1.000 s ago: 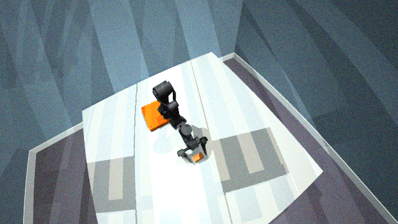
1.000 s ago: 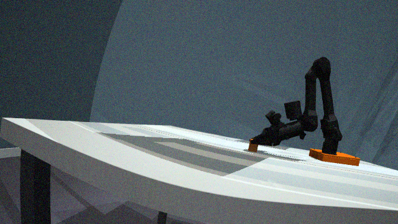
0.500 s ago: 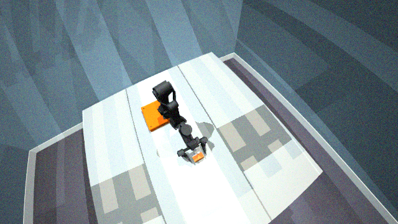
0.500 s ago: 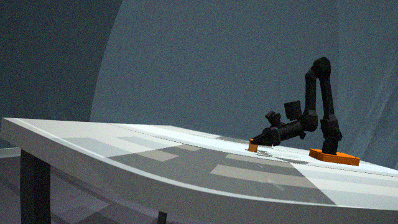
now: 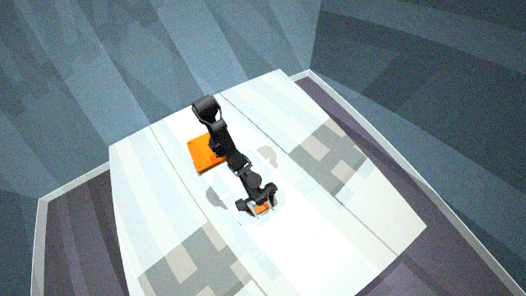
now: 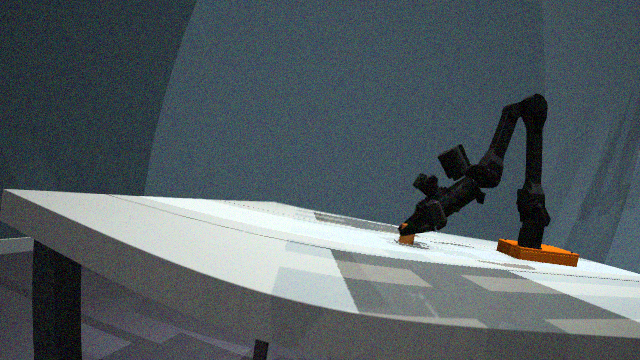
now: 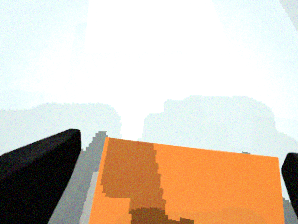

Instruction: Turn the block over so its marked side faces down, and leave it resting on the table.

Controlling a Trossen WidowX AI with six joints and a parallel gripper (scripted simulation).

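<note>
The orange block lies 3 cm behind my gripper tip and 1 cm to the right of it.
</note>
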